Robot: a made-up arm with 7 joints.
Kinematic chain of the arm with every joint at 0, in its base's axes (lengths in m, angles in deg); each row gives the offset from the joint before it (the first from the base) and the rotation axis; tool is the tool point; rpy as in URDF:
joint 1: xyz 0 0 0.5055 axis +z
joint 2: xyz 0 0 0 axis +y
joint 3: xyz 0 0 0.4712 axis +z
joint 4: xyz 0.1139 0 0 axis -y
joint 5: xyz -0.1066 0 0.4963 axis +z
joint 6: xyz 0 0 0 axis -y
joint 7: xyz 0.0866 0 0 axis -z
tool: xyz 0 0 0 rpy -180 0 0
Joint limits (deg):
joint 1: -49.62..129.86
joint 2: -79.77..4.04
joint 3: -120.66..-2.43
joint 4: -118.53..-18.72
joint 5: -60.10..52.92
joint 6: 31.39..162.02
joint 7: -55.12..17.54
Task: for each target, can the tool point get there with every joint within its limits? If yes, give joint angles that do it. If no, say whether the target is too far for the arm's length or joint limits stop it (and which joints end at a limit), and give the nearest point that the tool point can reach.
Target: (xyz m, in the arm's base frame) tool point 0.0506 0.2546 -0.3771
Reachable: no: joint limits stop it (at a limit: joint 1, joint 2, joint 3, joint 4, joint 6) | nearest point 0.5925 0.0746 0.1965 | short by 0.809 m
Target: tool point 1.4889 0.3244 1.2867
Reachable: no: too far | nearest point 0.8112 0.0453 1.0428 | short by 0.772 m
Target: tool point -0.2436 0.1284 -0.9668
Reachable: no: too far | nearest point -0.6008 -0.0702 0.1873 | short by 1.224 m
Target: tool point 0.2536 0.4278 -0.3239
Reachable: no: joint limits stop it (at a limit: joint 1, joint 2, joint 3, joint 4) | nearest point 0.5967 0.0836 0.1988 | short by 0.714 m
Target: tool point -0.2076 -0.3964 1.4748
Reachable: yes | joints 3.61 -13.93 -85.82 -41.04 28.76 118.42 -34.10
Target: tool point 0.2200 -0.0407 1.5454
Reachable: yes | joints 113.10 -27.63 -29.97 -43.19 -50.15 111.76 -29.58
